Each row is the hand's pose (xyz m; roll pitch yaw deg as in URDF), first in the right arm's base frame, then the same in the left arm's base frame.
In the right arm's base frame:
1: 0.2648 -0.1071 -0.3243 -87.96 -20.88 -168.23
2: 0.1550 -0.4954 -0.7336 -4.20 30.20 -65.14
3: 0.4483 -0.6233 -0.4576 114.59 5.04 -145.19
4: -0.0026 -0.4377 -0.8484 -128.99 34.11 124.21
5: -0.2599 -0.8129 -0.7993 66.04 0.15 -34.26
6: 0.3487 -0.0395 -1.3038 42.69 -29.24 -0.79
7: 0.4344 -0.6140 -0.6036 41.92 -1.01 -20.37
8: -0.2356 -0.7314 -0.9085 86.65 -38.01 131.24
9: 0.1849 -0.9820 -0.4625 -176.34 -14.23 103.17
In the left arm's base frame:
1: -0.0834 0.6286 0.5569 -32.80 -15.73 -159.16
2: 0.1042 0.0870 0.6004 -18.70 -20.30 -38.80
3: 0.2595 0.3412 0.9001 162.35 -17.87 -123.24
4: 0.0080 -0.0342 0.4685 -55.95 68.24 -145.84
5: -0.1438 -0.3470 0.7660 22.09 -31.82 6.54
6: 0.4209 0.0768 -0.0852 -16.04 -23.53 55.05
7: 0.3122 0.2452 0.8022 -7.28 -22.49 18.20
8: -0.0927 -0.3587 0.6379 112.96 8.27 151.51
9: 0.1232 -0.0001 1.1511 -170.77 37.89 132.17

